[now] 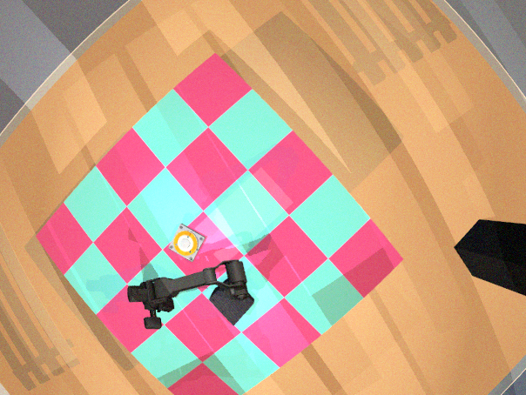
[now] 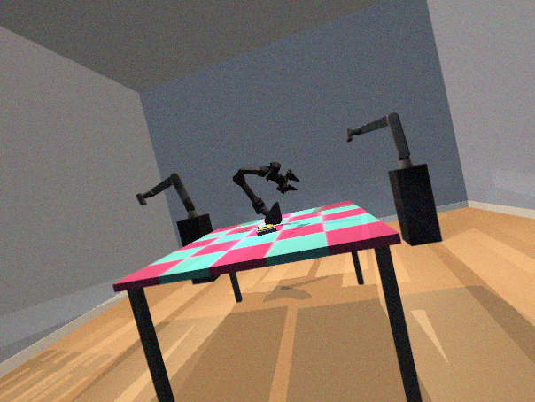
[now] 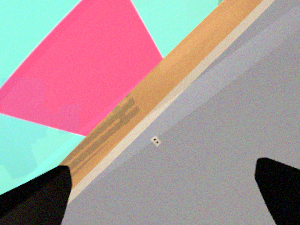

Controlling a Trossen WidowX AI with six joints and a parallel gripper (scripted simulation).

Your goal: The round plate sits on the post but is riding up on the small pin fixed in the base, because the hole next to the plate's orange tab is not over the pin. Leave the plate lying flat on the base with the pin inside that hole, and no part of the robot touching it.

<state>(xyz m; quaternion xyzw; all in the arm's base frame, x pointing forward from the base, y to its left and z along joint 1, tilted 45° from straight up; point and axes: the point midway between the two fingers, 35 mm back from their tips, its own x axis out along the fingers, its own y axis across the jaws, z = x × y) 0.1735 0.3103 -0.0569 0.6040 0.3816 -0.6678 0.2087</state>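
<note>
Now: the plate 28 cm to the right of my gripper tip, 21 cm below it and 12 cm ahead of it. Round my gripper tip: square grey base (26 cm to the right, 22 cm below, 11 cm ahead).
</note>
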